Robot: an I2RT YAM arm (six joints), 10 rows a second.
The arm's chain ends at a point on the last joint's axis. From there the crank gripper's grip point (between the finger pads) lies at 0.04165 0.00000 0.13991 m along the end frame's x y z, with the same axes.
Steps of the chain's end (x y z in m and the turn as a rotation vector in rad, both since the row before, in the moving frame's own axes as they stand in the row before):
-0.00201 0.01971 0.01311 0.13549 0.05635 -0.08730
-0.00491 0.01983 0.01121 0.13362 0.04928 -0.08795
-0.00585 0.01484 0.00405 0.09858 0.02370 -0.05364
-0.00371 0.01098 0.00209 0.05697 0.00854 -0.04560
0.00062 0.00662 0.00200 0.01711 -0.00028 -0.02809
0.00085 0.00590 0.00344 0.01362 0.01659 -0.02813
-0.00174 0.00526 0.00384 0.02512 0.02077 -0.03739
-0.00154 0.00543 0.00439 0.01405 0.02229 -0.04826
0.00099 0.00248 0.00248 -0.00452 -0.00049 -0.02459
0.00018 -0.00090 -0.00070 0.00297 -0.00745 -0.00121
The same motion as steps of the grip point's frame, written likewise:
0.00479 -0.00296 0.00903 0.13549 0.05635 -0.08730
0.00092 -0.00259 0.00751 0.13362 0.04928 -0.08795
-0.00298 -0.00119 0.00224 0.09858 0.02370 -0.05364
-0.00274 0.00110 0.00145 0.05697 0.00854 -0.04560
0.00053 0.00306 0.00198 0.01711 -0.00028 -0.02809
0.00312 0.00280 0.00271 0.01362 0.01659 -0.02813
0.00106 0.00015 0.00288 0.02512 0.02077 -0.03739
0.00147 0.00139 0.00340 0.01405 0.02229 -0.04826
0.00092 0.00209 0.00250 -0.00452 -0.00049 -0.02459
-0.00086 -0.00137 -0.00039 0.00297 -0.00745 -0.00121

